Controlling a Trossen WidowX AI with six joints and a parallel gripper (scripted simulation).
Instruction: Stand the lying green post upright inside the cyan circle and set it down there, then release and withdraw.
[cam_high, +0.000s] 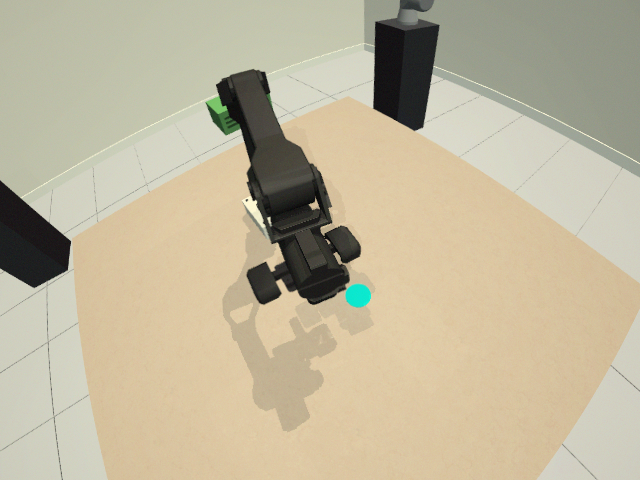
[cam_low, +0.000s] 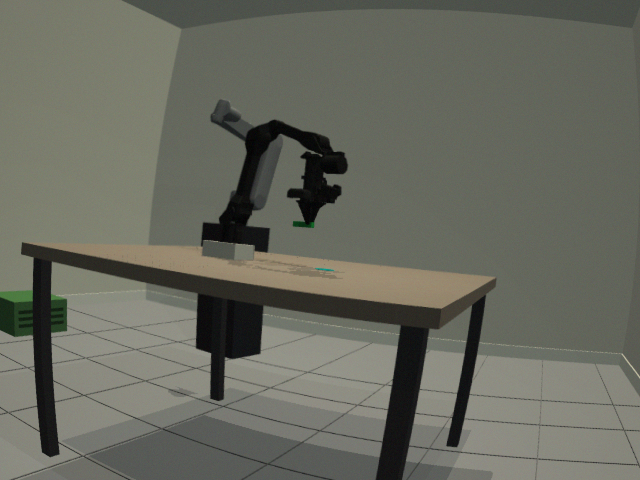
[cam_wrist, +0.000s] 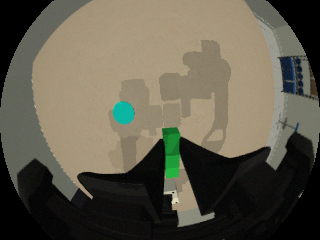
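Right now my gripper tip is 2 cm past the green post. From my gripper tip the other things lie so: cyan circle (1 cm ahead, 10 cm to the left, 13 cm below).
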